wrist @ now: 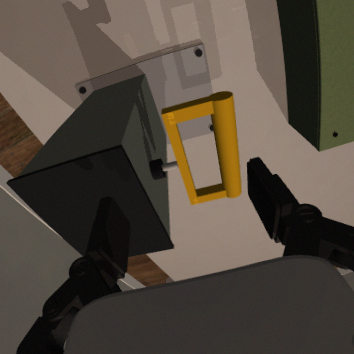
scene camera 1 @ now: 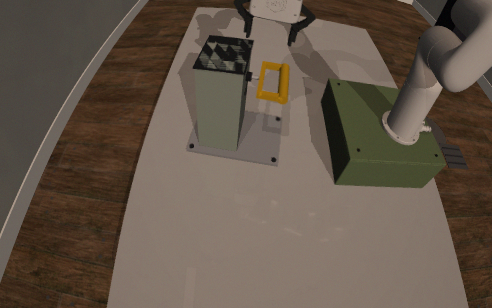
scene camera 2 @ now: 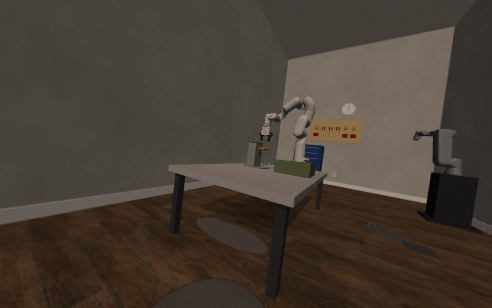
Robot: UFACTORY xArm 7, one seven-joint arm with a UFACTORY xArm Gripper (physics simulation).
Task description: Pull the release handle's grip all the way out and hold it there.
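The release handle (scene camera 1: pixel 284 84) (scene camera 2: pixel 264 148) (wrist: pixel 227 145) is a yellow rectangular frame with a thick round grip bar on its outer side. A short thin metal rod (scene camera 1: pixel 255 78) (wrist: pixel 171 165) joins it to a black collar on the side of a tall grey-green housing (scene camera 1: pixel 218 110) (scene camera 2: pixel 253 154) (wrist: pixel 100 125). My gripper (scene camera 1: pixel 270 40) (scene camera 2: pixel 265 139) (wrist: pixel 182 193) is open and empty, pointing down, above the handle's height. In the wrist view one finger overlaps the housing's dark top and the other is to the right of the grip bar, with a gap between them.
The housing stands on a grey base plate (scene camera 1: pixel 260 142) (wrist: pixel 160 70) with dark bolts, on a pale table (scene camera 1: pixel 225 225) (scene camera 2: pixel 225 175). A green block (scene camera 1: pixel 350 135) (scene camera 2: pixel 292 168) (wrist: pixel 335 75) carries my arm's base to the right of the handle.
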